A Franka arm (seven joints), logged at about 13 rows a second.
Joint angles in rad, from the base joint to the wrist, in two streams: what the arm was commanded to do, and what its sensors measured. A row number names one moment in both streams.
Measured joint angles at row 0:
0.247, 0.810, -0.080, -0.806, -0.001, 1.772, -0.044
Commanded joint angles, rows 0 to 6:
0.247, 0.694, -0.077, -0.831, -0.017, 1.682, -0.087
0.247, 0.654, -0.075, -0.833, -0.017, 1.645, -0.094
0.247, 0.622, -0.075, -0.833, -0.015, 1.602, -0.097
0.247, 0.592, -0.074, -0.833, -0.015, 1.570, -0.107
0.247, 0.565, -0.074, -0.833, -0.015, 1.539, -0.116
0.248, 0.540, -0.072, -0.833, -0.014, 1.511, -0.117
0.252, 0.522, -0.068, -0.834, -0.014, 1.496, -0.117
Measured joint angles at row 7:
0.247, 0.578, -0.078, -0.801, -0.002, 1.520, -0.095
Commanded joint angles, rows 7 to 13:
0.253, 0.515, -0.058, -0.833, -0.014, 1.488, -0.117
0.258, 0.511, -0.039, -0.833, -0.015, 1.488, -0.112
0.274, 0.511, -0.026, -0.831, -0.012, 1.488, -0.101
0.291, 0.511, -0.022, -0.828, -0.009, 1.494, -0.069
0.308, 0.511, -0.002, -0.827, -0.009, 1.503, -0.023
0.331, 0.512, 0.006, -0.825, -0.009, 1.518, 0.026
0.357, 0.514, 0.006, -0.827, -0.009, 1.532, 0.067
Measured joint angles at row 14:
0.316, 0.534, -0.001, -0.811, -0.002, 1.501, -0.015
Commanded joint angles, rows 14 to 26:
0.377, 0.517, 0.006, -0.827, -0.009, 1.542, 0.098
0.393, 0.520, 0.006, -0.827, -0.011, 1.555, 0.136
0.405, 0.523, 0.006, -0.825, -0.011, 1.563, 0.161
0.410, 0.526, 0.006, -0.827, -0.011, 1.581, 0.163
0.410, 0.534, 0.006, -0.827, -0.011, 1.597, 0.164
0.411, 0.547, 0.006, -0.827, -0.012, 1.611, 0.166
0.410, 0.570, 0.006, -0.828, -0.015, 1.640, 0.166
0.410, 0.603, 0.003, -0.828, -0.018, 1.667, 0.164
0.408, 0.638, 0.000, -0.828, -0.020, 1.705, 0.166
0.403, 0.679, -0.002, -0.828, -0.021, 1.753, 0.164
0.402, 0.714, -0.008, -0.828, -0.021, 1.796, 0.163
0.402, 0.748, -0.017, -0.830, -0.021, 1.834, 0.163
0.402, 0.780, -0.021, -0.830, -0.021, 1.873, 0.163
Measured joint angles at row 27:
0.401, 0.727, -0.012, -0.855, -0.006, 1.816, 0.142
